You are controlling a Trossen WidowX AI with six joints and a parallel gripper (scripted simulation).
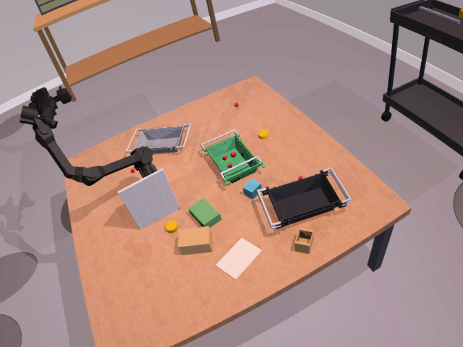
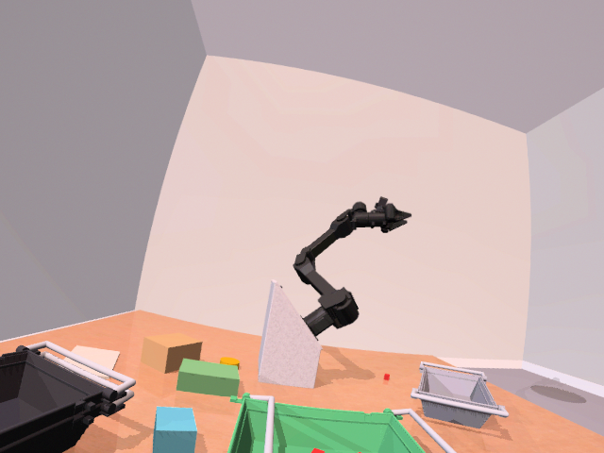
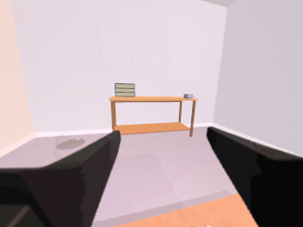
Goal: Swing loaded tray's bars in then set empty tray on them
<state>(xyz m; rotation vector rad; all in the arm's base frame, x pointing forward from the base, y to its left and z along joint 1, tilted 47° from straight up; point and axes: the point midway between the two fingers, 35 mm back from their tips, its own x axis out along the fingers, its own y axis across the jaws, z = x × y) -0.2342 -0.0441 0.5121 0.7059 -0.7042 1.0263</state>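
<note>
The grey tray is 360 mm ahead of my gripper tip, 30 mm to the right of it and 500 mm below it. The rest, counted from my gripper tip: white sheet 310 mm ahead, 850 mm to the right, 540 mm below; blue cube 530 mm ahead, 620 mm to the right, 520 mm below; green block 310 mm ahead, 590 mm to the right, 520 mm below.
</note>
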